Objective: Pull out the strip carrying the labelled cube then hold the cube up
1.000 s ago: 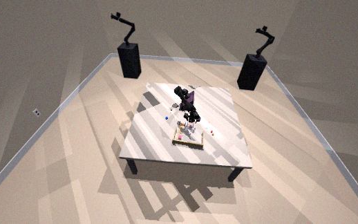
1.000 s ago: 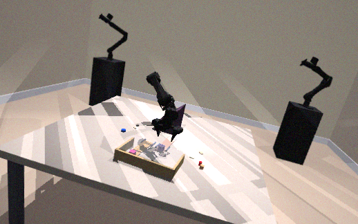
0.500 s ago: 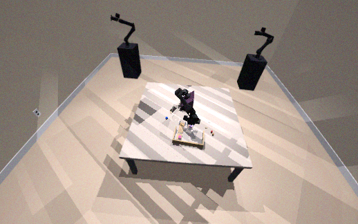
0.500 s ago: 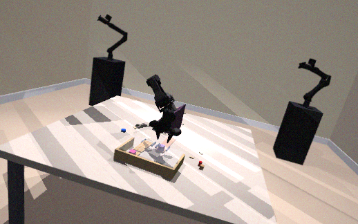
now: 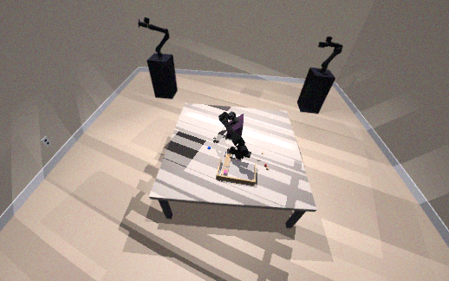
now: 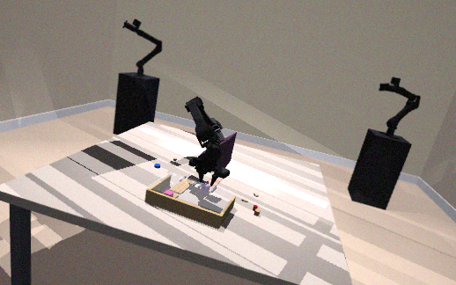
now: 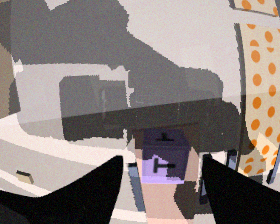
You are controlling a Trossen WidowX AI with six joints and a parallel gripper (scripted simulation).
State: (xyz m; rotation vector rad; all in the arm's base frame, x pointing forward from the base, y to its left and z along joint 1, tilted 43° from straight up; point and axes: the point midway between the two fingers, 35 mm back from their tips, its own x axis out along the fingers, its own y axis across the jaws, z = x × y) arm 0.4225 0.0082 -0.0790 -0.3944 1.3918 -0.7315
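My gripper tip is now 2 cm above the labelled cube. Also, from my gripper tip: blue disc 30 cm to the right, 12 cm behind, 3 cm below; then red piece 24 cm to the left, 3 cm below, 2 cm ahead.
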